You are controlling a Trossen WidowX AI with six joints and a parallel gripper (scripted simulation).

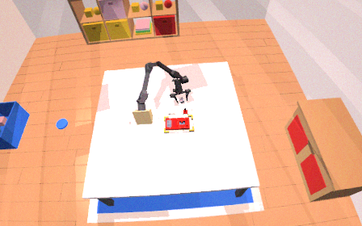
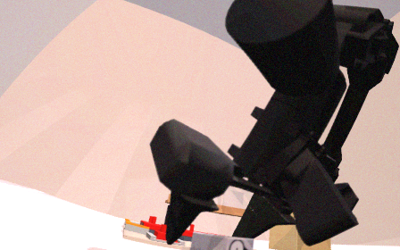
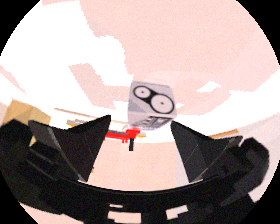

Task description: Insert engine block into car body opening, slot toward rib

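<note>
The grey engine block is 30 mm to the left of my gripper tip.
</note>
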